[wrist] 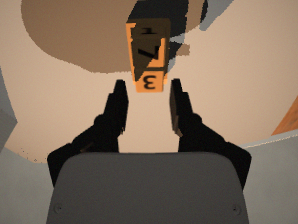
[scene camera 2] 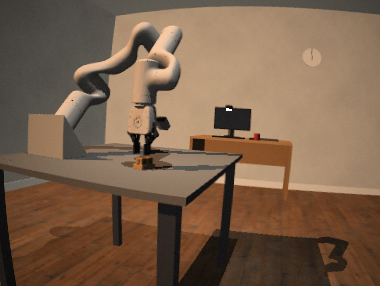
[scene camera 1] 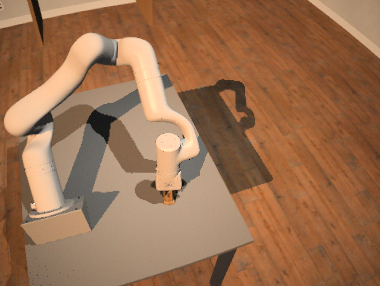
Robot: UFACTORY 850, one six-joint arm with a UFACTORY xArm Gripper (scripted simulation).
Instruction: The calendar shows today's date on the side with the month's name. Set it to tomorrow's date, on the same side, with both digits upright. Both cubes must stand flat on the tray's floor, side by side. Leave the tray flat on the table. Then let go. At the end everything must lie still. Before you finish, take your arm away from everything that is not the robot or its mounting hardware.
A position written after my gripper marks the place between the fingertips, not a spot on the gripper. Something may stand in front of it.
Observation:
In view: my gripper (scene camera 2: 141,154), a cube (wrist: 147,79) and a cube (wrist: 148,44).
My gripper shows as well in the wrist view (wrist: 148,90).

